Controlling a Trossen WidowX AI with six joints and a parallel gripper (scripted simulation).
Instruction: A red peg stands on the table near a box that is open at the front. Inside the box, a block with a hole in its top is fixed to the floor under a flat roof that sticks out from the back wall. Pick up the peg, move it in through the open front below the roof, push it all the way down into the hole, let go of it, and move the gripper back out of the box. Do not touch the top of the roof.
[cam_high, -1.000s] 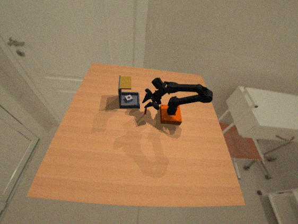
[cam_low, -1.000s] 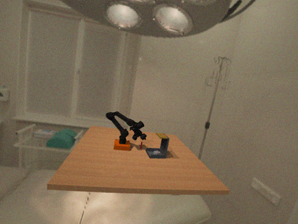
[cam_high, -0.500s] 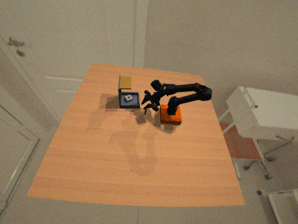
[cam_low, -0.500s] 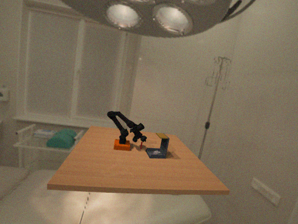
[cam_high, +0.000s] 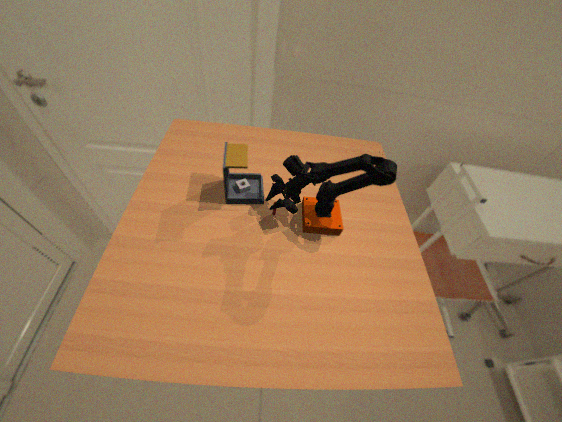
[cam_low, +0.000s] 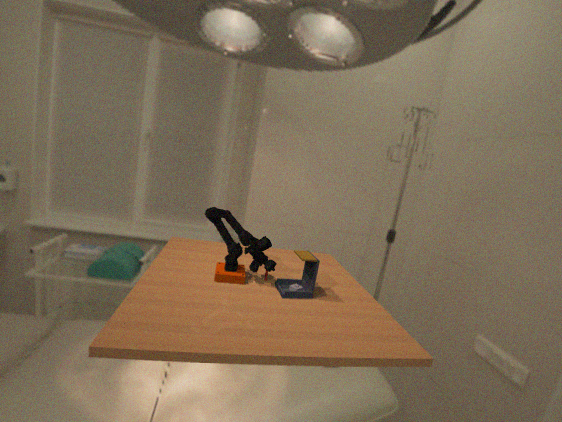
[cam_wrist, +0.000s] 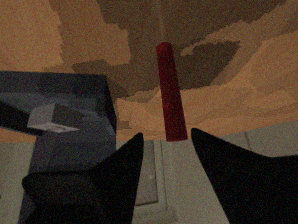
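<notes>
The red peg lies 30 mm below my gripper tip, 30 mm behind it and 10 mm to the right of it. Also, from my gripper tip: yellow roof (140 mm ahead, 140 mm above, 130 mm to the right).
</notes>
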